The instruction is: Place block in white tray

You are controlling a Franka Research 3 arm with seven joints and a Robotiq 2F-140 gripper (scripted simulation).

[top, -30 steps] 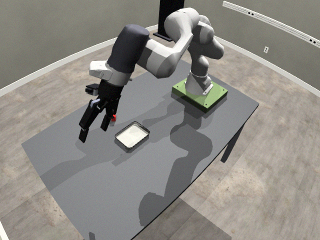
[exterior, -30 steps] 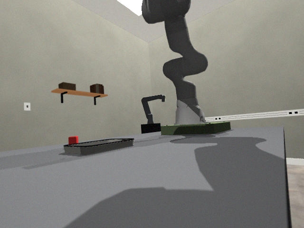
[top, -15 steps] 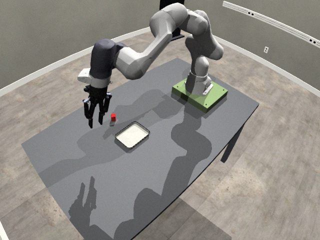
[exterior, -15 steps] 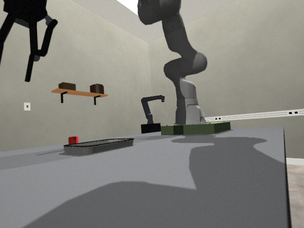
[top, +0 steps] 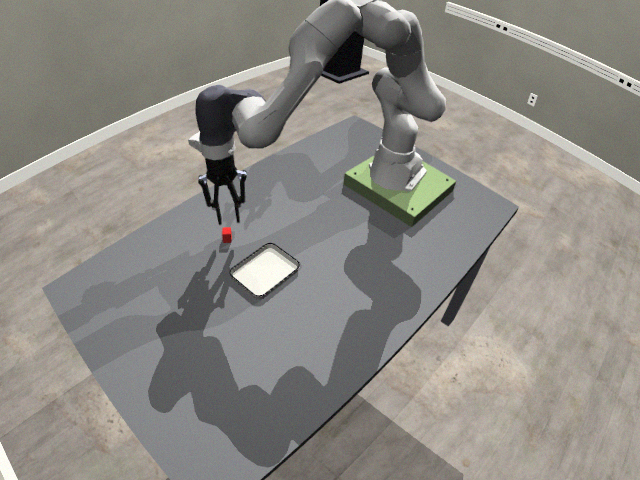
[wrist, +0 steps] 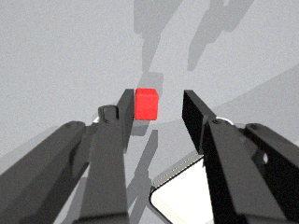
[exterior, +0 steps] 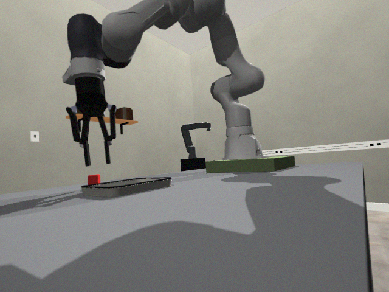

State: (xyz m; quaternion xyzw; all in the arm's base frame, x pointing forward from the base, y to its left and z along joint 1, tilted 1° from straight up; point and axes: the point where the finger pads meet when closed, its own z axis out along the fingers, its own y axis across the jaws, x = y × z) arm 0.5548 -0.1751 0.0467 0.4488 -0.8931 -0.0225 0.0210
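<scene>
The red block lies 80 mm below my hand and 10 mm ahead of it. The rest, counted from my hand: white tray 180 mm to the left, 80 mm below, 10 mm ahead.
</scene>
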